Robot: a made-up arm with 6 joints. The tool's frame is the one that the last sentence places. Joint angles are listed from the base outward.
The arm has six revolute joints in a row. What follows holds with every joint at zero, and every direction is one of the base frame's.
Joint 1 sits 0.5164 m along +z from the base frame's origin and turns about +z.
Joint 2 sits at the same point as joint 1 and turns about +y.
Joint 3 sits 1.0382 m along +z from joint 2 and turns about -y.
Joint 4 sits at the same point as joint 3 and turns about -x.
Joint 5 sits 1.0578 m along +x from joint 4 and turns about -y.
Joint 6 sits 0.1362 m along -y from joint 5 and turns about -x.
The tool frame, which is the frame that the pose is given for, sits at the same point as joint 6; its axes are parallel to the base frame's.
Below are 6 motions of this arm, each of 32 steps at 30 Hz.
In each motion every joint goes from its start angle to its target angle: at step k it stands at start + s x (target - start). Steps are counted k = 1, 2, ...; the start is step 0. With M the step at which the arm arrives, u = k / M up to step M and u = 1 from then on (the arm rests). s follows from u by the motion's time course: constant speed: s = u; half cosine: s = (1 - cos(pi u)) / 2; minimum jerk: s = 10 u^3 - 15 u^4 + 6 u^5.
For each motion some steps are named. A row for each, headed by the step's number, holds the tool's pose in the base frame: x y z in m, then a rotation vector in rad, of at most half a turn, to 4 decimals.
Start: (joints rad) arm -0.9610 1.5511 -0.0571 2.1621 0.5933 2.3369
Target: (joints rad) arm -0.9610 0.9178 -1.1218 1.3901 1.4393 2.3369
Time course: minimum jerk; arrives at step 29
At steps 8, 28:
8: 0.6551 -0.8261 -0.4406 -2.2510 -0.9040 1.5140
28: 0.2472 -0.3964 0.1427 -1.8645 -0.3400 0.5346

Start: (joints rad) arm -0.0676 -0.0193 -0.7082 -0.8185 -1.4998 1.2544
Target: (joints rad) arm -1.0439 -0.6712 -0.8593 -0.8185 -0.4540 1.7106
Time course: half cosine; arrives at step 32
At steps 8, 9, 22, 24, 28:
8: 0.6527 -0.2347 0.8558 0.0775 1.1502 1.1427
9: 0.6324 -0.2548 0.8675 0.0550 1.1113 1.0826
22: 0.2429 -0.4014 1.0071 -0.3837 0.7205 -0.0066
24: 0.1946 -0.3956 1.0178 -0.4449 0.7021 -0.1550
28: 0.1295 -0.3788 1.0303 -0.5329 0.6872 -0.3696

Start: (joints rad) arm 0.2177 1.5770 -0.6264 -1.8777 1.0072 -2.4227
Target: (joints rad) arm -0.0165 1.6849 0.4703 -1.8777 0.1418 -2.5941
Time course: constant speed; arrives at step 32
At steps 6, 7, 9, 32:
6: 0.4492 0.1206 -0.4087 1.6307 -1.7530 -1.6737
7: 0.4776 0.1220 -0.4295 1.6732 -1.7784 -1.6941
9: 0.5360 0.1236 -0.4685 1.7605 -1.8267 -1.7335
32: 1.2791 0.0200 -0.6385 -1.6051 1.0071 1.0376

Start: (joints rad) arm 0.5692 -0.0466 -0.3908 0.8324 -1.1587 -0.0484
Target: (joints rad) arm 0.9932 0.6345 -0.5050 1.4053 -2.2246 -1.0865
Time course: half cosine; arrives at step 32
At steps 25, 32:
25: 0.7228 0.9471 0.5465 -1.6228 0.6520 -1.1052
32: 0.6629 0.9760 0.4478 -1.6422 0.4154 -1.1893

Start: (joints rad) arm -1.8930 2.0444 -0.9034 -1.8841 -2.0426 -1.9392
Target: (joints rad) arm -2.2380 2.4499 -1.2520 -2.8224 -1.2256 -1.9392
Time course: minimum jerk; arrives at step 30
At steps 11, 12, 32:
11: 0.1418 0.1440 0.0669 0.3924 0.4412 -0.7497
12: 0.1530 0.1454 0.0878 0.4575 0.4947 -0.7179
32: 0.2322 0.0858 0.3152 1.3536 0.8560 -0.0800

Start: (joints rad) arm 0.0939 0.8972 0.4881 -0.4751 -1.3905 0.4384
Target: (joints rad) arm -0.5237 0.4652 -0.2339 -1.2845 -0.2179 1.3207
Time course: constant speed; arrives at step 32
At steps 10, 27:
10: 1.5840 -0.2597 0.6809 0.2476 1.2310 0.5952
27: 1.1524 -0.5846 0.6684 0.2643 0.7589 -0.0366

